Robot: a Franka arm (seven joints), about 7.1 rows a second.
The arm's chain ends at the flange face. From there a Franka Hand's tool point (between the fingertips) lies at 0.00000 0.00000 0.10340 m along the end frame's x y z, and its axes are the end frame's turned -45 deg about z.
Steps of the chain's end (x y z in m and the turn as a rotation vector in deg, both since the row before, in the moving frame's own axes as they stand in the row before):
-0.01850, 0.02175, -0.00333, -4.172, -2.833, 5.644
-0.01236, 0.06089, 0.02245, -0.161, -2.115, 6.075
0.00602, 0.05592, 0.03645, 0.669, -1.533, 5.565
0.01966, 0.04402, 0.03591, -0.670, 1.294, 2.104
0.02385, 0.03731, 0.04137, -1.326, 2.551, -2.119
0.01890, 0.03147, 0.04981, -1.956, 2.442, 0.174
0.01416, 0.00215, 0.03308, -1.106, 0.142, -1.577
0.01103, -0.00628, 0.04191, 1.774, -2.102, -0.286
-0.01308, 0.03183, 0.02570, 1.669, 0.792, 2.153
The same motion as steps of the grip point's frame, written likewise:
-0.03746, 0.00356, -0.00373, -0.947, -4.953, 5.644
-0.05456, 0.03167, 0.02238, 1.382, -1.609, 6.075
-0.03625, 0.04094, 0.03641, 1.557, -0.611, 5.565
-0.01648, 0.04755, 0.03588, -1.389, 0.441, 2.104
-0.00786, 0.04816, 0.04124, -2.741, 0.866, -2.119
-0.00828, 0.04123, 0.04966, -3.110, 0.344, 0.174
0.00728, 0.01314, 0.03306, -0.882, -0.682, -1.577
0.01181, -0.00158, 0.04179, 2.741, -0.232, -0.286
-0.02860, 0.01220, 0.02565, 0.620, 1.740, 2.153

